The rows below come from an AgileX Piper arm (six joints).
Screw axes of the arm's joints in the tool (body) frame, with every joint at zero. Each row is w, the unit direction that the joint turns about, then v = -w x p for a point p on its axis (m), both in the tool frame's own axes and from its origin. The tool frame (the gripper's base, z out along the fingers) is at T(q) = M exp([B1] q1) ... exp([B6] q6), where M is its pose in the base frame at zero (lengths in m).
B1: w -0.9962 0 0.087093 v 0 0.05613 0
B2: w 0 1 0 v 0.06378 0 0.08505
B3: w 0 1 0 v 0.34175 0 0.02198
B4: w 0 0 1 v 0 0 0
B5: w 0 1 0 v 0.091 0 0
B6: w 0 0 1 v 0 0 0
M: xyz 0.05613 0 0.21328 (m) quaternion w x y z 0.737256 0 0.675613 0
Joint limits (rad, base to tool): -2.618..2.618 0..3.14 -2.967..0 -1.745..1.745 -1.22..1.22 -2.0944..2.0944
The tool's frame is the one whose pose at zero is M.
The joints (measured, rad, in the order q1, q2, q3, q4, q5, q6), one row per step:
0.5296 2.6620 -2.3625 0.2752 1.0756 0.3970
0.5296 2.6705 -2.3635 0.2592 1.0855 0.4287
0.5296 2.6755 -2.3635 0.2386 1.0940 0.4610
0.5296 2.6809 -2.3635 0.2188 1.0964 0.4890
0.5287 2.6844 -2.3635 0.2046 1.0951 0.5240
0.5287 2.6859 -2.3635 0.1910 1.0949 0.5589
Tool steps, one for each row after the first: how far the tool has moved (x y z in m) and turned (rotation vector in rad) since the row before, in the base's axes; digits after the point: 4 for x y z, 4 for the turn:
-0.0003 -0.0015 -0.0049 -0.0178 0.0179 -0.0236
-0.0001 -0.0018 -0.0033 -0.0199 0.0119 -0.0238
0.0004 -0.0016 -0.0033 -0.0172 0.0054 -0.0215
0.0008 -0.0014 -0.0021 -0.0090 0.0049 -0.0312
0.0005 -0.0010 -0.0010 -0.0078 0.0040 -0.0302

